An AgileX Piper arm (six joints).
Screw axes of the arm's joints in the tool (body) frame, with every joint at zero. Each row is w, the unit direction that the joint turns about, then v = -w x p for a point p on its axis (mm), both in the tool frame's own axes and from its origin. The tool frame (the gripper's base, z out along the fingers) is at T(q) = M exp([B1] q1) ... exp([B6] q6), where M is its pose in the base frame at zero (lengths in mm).
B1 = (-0.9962, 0, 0.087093, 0, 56.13, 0)
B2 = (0, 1, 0, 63.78, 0, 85.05)
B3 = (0, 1, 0, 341.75, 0, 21.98)
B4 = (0, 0, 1, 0, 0, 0)
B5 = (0, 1, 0, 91, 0, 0)
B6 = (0, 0, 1, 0, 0, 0)
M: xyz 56.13 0 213.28 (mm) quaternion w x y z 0.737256 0 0.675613 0
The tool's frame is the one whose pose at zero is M.
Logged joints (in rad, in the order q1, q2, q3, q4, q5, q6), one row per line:
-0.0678, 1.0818, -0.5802, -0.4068, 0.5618, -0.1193
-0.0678, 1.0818, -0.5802, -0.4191, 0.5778, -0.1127
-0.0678, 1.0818, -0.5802, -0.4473, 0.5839, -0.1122
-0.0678, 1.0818, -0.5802, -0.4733, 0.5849, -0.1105
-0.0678, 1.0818, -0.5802, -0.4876, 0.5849, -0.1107
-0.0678, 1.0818, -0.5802, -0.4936, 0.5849, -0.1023
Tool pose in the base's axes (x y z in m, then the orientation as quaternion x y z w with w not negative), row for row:
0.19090, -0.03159, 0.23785, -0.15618, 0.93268, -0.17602, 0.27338
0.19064, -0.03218, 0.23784, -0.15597, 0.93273, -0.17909, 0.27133
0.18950, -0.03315, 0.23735, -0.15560, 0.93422, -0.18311, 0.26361
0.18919, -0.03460, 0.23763, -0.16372, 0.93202, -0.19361, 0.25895
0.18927, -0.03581, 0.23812, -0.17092, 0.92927, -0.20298, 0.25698
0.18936, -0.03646, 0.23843, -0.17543, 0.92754, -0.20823, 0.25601
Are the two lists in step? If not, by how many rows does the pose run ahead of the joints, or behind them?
The pose runs 1 row behind the joints: the pose in row i belongs to the joints in row i - 1.
